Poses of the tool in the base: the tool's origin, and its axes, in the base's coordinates. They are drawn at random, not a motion.
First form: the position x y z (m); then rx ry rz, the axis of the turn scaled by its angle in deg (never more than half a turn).
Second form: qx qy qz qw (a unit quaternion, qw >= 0); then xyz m. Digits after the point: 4 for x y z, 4 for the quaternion.
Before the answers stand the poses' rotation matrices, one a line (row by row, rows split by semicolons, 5 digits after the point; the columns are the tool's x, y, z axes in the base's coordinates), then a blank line. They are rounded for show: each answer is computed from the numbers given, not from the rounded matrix.
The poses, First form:
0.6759 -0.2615 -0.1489 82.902 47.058 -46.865
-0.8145 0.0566 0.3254 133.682 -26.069 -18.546
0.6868 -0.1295 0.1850 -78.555 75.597 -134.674
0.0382 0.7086 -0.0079 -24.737 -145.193 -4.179
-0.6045 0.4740 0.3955 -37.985 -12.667 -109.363
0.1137 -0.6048 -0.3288 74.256 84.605 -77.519
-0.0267 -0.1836 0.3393 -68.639 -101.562 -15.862
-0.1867 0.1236 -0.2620 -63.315 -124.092 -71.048
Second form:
0.49988 0.86596 -0.01516; 0.01872 -0.02830 -0.99942; -0.86589 0.49931 -0.03036
0.90592 -0.22911 -0.35613; -0.41156 -0.67430 -0.61313; -0.09966 0.70202 -0.70515
-0.58345 -0.30317 0.75344; -0.48531 -0.61372 -0.62276; 0.65120 -0.72900 0.21094
-0.79001 0.32002 -0.52294; 0.28941 0.94660 0.14207; 0.54048 -0.03911 -0.84045
-0.29184 0.89193 0.34538; -0.78937 -0.42852 0.43963; 0.54012 -0.14434 0.82912
-0.21762 0.97008 -0.10761; 0.19184 -0.06559 -0.97923; -0.95699 -0.23375 -0.17183
-0.07439 0.81571 -0.57366; 0.60194 0.49537 0.62632; 0.79507 -0.29871 -0.52786
-0.60212 0.79765 0.03457; 0.43362 0.29036 0.85303; 0.67039 0.52862 -0.52071

0.6242 0.3543 -0.3529 0.6003 0.6759 -0.2615 -0.1489
0.9063 -0.1767 -0.1257 0.3628 -0.8145 0.0566 0.3254
-0.4526 0.4355 -0.7759 0.0587 0.6868 -0.1295 0.1850
-0.1611 -0.9457 -0.0272 0.2811 0.0382 0.7086 -0.0079
-0.2773 -0.0925 -0.7984 0.5265 -0.6045 0.4740 0.3955
0.5049 0.5753 -0.5271 0.3691 0.1137 -0.6048 -0.3288
-0.4894 -0.7242 -0.1131 0.4725 -0.0267 -0.1836 0.3393
-0.3963 -0.7767 -0.4447 0.2046 -0.1867 0.1236 -0.2620

